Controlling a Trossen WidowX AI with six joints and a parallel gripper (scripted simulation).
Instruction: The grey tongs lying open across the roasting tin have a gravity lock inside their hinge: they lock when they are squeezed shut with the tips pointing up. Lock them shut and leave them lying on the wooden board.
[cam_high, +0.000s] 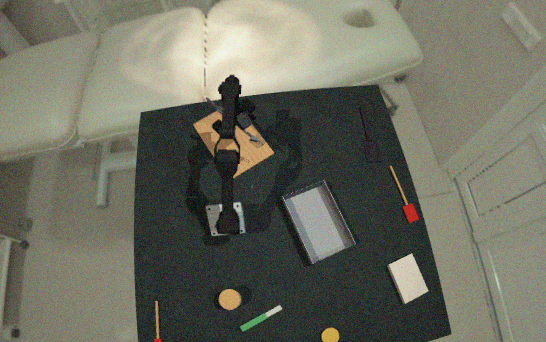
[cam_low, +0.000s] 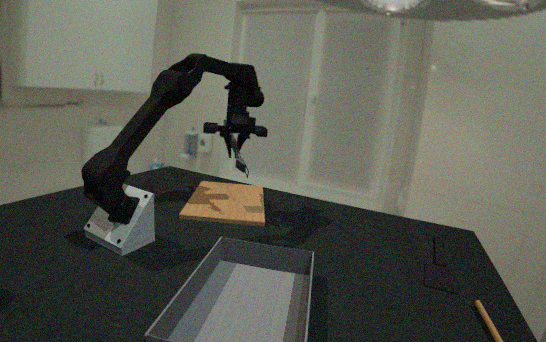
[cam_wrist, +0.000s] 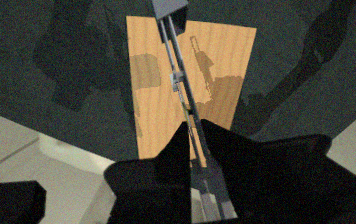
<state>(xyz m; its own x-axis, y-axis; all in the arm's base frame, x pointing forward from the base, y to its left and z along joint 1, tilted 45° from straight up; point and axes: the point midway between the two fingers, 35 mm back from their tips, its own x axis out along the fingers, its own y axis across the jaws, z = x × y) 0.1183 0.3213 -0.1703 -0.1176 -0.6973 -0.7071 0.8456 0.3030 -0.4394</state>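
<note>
Now: gripper tip 3 cm past the wooden board, 5 cm to the right of it and 15 cm above it. Also, from my gripper tip: red-headed spatula (66 cm ahead, 45 cm to the right, 15 cm below); roasting tin (24 cm ahead, 44 cm to the right, 13 cm below); yellow disc (16 cm ahead, 91 cm to the right, 15 cm below).
</note>
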